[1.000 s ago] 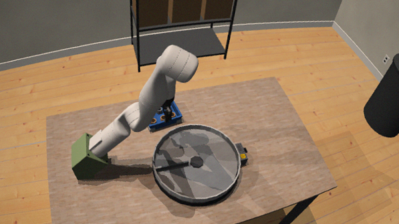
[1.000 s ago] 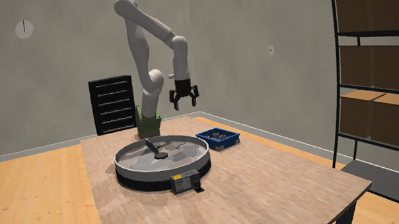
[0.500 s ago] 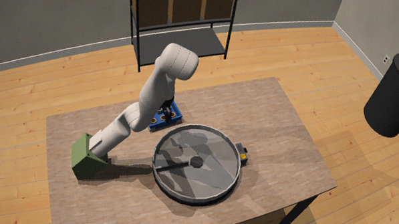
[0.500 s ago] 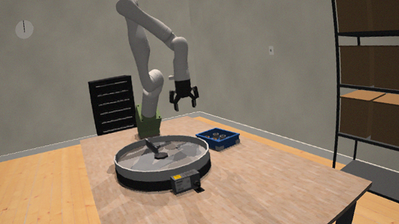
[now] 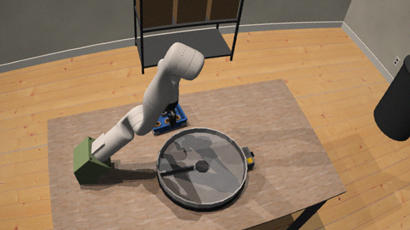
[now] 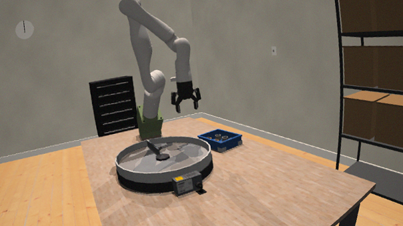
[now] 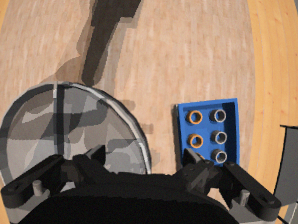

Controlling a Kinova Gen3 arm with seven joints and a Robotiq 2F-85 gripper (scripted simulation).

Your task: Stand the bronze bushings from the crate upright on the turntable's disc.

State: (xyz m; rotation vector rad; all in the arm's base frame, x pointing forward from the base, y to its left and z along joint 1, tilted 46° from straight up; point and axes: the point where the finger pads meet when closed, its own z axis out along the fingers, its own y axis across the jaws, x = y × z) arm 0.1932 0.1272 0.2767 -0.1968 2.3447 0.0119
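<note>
My gripper is now 10 mm past the blue crate, 160 mm to the right of it and 190 mm above it. From my hand the other things lie so: turntable (160 mm ahead, 170 mm to the right, 170 mm below); then grey turntable disc (150 mm ahead, 170 mm to the right, 160 mm below).
</note>
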